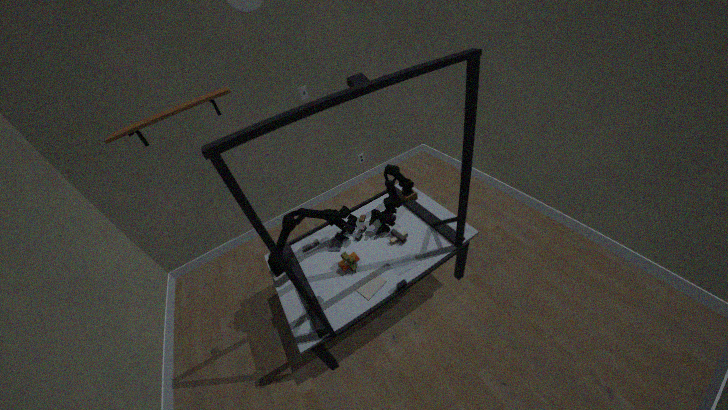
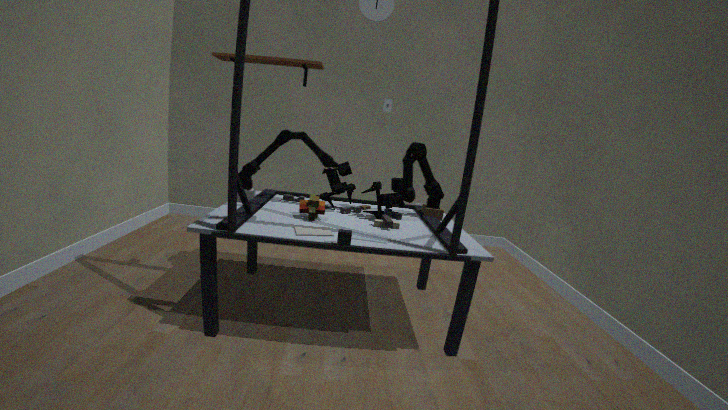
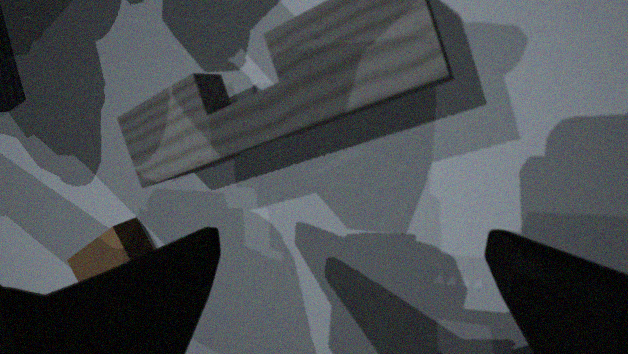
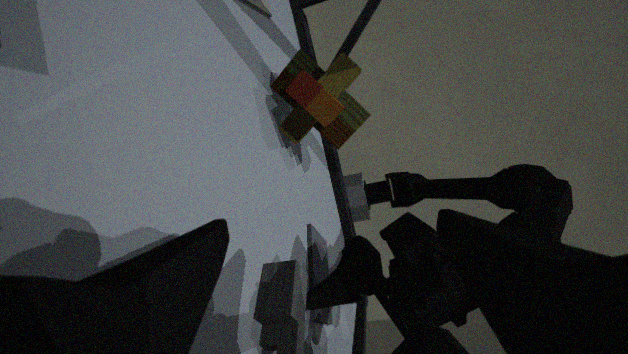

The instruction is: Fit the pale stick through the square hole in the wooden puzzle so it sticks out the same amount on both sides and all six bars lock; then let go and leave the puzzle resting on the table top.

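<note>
The wooden puzzle, a cross-shaped cluster of red, orange, yellow and green bars, sits on the table; its square hole cannot be made out. A notched grey-brown wooden bar lies on the table; whether it is the pale stick I cannot tell. My left gripper is open and empty, low over the table, with the notched bar ahead of its fingertips. My right gripper is open and empty, its fingers pointing sideways toward the puzzle and the left arm.
A small orange-brown block lies near the left gripper's finger. Wooden pieces lie near the right arm. A grey bar lies near the left arm's base. A thin pale panel lies near the front edge.
</note>
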